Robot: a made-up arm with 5 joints. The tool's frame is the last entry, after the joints. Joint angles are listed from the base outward.
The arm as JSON. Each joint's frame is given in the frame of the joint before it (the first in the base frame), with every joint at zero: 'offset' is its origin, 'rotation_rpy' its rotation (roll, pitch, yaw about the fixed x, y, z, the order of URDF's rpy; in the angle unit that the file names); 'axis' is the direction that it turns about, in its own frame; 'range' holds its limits. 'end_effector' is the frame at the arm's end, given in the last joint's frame.
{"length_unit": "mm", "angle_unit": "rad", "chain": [
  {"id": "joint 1", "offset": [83.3, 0.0, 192.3], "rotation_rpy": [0.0, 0.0, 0.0], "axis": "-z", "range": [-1.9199, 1.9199]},
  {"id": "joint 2", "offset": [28.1, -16.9, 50.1], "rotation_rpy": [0.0, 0.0, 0.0], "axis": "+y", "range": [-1.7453, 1.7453]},
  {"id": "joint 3", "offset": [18.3, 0.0, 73.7], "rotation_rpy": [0.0, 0.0, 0.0], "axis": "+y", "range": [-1.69, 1.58]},
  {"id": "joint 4", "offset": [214.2, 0.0, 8.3], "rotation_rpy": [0.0, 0.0, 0.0], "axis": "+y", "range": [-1.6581, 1.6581]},
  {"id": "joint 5", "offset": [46.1, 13.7, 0.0], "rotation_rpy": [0.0, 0.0, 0.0], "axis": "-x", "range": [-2.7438, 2.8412]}
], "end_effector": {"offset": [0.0, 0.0, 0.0], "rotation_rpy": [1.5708, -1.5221, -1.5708]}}
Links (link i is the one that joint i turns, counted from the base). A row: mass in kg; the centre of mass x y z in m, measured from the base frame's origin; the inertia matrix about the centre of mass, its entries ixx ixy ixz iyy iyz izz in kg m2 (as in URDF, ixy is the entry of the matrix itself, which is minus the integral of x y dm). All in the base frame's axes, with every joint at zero. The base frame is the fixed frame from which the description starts. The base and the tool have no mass.
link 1: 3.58; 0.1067 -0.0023 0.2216; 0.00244 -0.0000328 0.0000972 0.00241 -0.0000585 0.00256
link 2: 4.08; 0.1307 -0.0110 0.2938; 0.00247 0 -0.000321 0.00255 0 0.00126
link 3: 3; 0.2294 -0.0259 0.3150; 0.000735 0 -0.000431 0.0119 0 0.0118
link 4: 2.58; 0.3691 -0.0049 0.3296; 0.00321 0.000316 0 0.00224 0 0.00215
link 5: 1.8; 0.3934 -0.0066 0.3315; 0.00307 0 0 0.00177 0 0.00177
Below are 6 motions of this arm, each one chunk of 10 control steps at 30 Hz.
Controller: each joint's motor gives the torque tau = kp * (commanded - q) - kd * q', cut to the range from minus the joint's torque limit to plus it. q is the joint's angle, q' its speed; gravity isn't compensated. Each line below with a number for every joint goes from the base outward.
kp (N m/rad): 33 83 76 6.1 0.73
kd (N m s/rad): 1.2 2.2 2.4 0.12 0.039
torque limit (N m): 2.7 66 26 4.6 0.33
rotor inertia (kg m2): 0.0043 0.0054 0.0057 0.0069 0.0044
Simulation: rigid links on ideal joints. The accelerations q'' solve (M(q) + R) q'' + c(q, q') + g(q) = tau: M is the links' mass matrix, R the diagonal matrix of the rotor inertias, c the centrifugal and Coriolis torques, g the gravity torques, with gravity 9.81 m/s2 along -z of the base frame. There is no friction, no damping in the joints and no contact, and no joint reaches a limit. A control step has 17 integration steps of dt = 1/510 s. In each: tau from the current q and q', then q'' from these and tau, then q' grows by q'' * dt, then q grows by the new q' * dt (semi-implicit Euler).
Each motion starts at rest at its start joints. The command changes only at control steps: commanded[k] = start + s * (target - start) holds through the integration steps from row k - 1 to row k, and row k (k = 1, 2, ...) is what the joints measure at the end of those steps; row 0 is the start. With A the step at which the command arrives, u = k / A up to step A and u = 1 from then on. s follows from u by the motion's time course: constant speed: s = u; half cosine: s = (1 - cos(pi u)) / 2; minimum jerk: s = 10 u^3 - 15 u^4 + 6 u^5; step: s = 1 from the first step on.
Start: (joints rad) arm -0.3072 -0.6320 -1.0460 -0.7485 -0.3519
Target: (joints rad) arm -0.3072 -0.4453 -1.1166 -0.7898 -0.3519
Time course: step
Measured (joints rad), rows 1 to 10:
1: -0.3014 -0.5630 -1.1316 -0.8028 -0.3503
2: -0.3039 -0.5291 -1.1576 -0.9386 -0.3373
3: -0.3077 -0.5121 -1.1599 -1.0777 -0.3158
4: -0.3098 -0.5023 -1.1569 -1.1672 -0.2878
5: -0.3101 -0.4968 -1.1536 -1.1877 -0.2560
6: -0.3096 -0.4944 -1.1514 -1.1477 -0.2248
7: -0.3086 -0.4939 -1.1501 -1.0741 -0.1990
8: -0.3075 -0.4943 -1.1494 -1.0002 -0.1822
9: -0.3065 -0.4941 -1.1484 -0.9523 -0.1762
10: -0.3060 -0.4927 -1.1470 -0.9414 -0.1803

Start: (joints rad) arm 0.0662 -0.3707 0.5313 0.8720 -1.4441
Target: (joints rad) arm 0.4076 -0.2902 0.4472 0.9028 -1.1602
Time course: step
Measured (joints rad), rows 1 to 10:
1: 0.0723 -0.3084 0.4930 0.8961 -1.4304
2: 0.0863 -0.2439 0.4941 0.8924 -1.3886
3: 0.1078 -0.1905 0.5313 0.8784 -1.3266
4: 0.1380 -0.1403 0.5772 0.8867 -1.2548
5: 0.1781 -0.0986 0.6203 0.9253 -1.1826
6: 0.2299 -0.0713 0.6541 0.9823 -1.1185
7: 0.2940 -0.0604 0.6734 1.0348 -1.0687
8: 0.3647 -0.0645 0.6757 1.0601 -1.0387
9: 0.4313 -0.0801 0.6627 1.0478 -1.0320
10: 0.4866 -0.1023 0.6389 1.0035 -1.0467

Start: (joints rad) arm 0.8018 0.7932 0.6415 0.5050 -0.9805
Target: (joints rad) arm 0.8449 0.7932 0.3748 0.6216 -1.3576
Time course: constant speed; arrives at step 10
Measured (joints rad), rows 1 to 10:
1: 0.8026 0.8324 0.6133 0.4880 -0.9795
2: 0.8037 0.8734 0.5949 0.4409 -0.9758
3: 0.8062 0.8992 0.5875 0.4181 -0.9738
4: 0.8111 0.9140 0.5776 0.4478 -0.9790
5: 0.8177 0.9209 0.5615 0.5117 -0.9951
6: 0.8251 0.9227 0.5404 0.5725 -1.0236
7: 0.8321 0.9220 0.5154 0.6034 -1.0640
8: 0.8381 0.9202 0.4871 0.5995 -1.1139
9: 0.8429 0.9180 0.4564 0.5737 -1.1697
10: 0.8466 0.9149 0.4243 0.5461 -1.2275

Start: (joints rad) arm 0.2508 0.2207 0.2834 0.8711 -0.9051
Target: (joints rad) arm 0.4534 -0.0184 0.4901 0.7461 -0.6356
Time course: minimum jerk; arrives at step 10
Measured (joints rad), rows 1 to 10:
1: 0.2509 0.2424 0.2868 0.8502 -0.9029
2: 0.2512 0.2777 0.3167 0.7990 -0.8945
3: 0.2528 0.3097 0.3718 0.7558 -0.8783
4: 0.2583 0.3275 0.4433 0.7532 -0.8537
5: 0.2715 0.3248 0.5206 0.7970 -0.8213
6: 0.2960 0.3024 0.5917 0.8659 -0.7826
7: 0.3340 0.2667 0.6448 0.9255 -0.7403
8: 0.3821 0.2267 0.6714 0.9470 -0.6983
9: 0.4326 0.1907 0.6706 0.9187 -0.6613
10: 0.4770 0.1619 0.6495 0.8496 -0.6327

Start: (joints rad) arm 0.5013 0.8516 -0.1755 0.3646 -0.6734
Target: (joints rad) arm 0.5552 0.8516 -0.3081 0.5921 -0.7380
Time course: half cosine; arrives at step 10
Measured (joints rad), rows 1 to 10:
1: 0.5013 0.8799 -0.1845 0.3478 -0.6716
2: 0.5009 0.9245 -0.1746 0.3193 -0.6663
3: 0.5006 0.9754 -0.1536 0.3341 -0.6606
4: 0.5012 1.0268 -0.1314 0.4147 -0.6584
5: 0.5035 1.0729 -0.1115 0.5389 -0.6622
6: 0.5089 1.1093 -0.0961 0.6636 -0.6734
7: 0.5180 1.1330 -0.0882 0.7532 -0.6921
8: 0.5307 1.1421 -0.0910 0.7916 -0.7170
9: 0.5453 1.1365 -0.1053 0.7798 -0.7451
10: 0.5594 1.1181 -0.1283 0.7303 -0.7726

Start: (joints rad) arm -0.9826 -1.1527 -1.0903 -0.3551 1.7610
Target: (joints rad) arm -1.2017 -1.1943 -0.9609 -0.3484 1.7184
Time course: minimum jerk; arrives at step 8
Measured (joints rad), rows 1 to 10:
1: -0.9836 -1.1703 -1.0846 -0.3619 1.7608
2: -0.9870 -1.2013 -1.0914 -0.3820 1.7591
3: -0.9951 -1.2467 -1.1023 -0.4214 1.7533
4: -1.0101 -1.3031 -1.1137 -0.4785 1.7401
5: -1.0320 -1.3642 -1.1265 -0.5447 1.7164
6: -1.0603 -1.4228 -1.1428 -0.6083 1.6807
7: -1.0941 -1.4726 -1.1635 -0.6589 1.6341
8: -1.1318 -1.5103 -1.1864 -0.6914 1.5802
9: -1.1705 -1.5359 -1.2055 -0.7068 1.5241
10: -1.2073 -1.5496 -1.2169 -0.7093 1.4715

